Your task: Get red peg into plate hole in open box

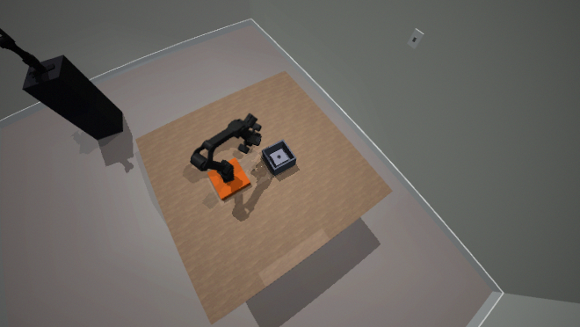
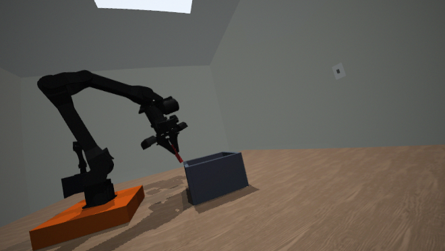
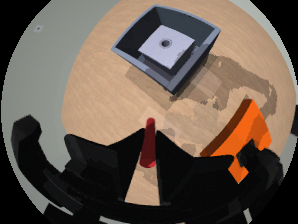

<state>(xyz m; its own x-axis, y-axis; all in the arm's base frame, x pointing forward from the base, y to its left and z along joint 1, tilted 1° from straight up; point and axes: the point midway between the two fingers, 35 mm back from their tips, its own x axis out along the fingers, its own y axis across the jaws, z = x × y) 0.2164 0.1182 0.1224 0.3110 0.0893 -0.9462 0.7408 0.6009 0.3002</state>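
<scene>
My gripper tip is 120 mm short of the light grey plate, 120 mm to the left of it and 90 mm above it. Also, from my gripper tip: dark blue box: 120 mm ahead, 120 mm to the right, 110 mm below; then red peg: 10 mm to the left.
</scene>
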